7 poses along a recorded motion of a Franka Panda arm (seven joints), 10 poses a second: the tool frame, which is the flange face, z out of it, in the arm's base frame.
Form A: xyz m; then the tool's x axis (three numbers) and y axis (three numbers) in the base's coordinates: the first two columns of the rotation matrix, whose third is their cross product.
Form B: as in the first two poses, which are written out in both.
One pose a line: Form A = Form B
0.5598 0.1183 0.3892 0.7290 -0.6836 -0.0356 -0.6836 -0.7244 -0.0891 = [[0.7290 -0.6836 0.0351 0.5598], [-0.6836 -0.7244 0.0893 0.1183], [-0.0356 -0.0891 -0.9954 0.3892], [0 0 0 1]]
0.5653 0.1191 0.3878 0.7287 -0.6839 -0.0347 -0.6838 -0.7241 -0.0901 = [[0.7287 -0.6838 0.0365 0.5653], [-0.6839 -0.7241 0.0894 0.1191], [-0.0347 -0.0901 -0.9953 0.3878], [0 0 0 1]]
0.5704 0.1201 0.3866 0.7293 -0.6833 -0.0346 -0.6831 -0.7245 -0.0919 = [[0.7293 -0.6831 0.0377 0.5704], [-0.6833 -0.7245 0.0907 0.1201], [-0.0346 -0.0919 -0.9951 0.3866], [0 0 0 1]]
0.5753 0.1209 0.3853 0.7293 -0.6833 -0.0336 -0.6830 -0.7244 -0.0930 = [[0.7293 -0.6830 0.0392 0.5753], [-0.6833 -0.7244 0.0908 0.1209], [-0.0336 -0.0930 -0.9950 0.3853], [0 0 0 1]]
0.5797 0.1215 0.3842 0.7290 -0.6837 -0.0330 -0.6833 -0.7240 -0.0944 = [[0.7290 -0.6833 0.0406 0.5797], [-0.6837 -0.7240 0.0914 0.1215], [-0.0330 -0.0944 -0.9950 0.3842], [0 0 0 1]]
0.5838 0.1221 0.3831 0.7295 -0.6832 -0.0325 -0.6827 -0.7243 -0.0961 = [[0.7295 -0.6827 0.0421 0.5838], [-0.6832 -0.7243 0.0923 0.1221], [-0.0325 -0.0961 -0.9948 0.3831], [0 0 0 1]]
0.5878 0.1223 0.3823 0.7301 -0.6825 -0.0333 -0.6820 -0.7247 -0.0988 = [[0.7301 -0.6820 0.0433 0.5878], [-0.6825 -0.7247 0.0948 0.1223], [-0.0333 -0.0988 -0.9946 0.3823], [0 0 0 1]]
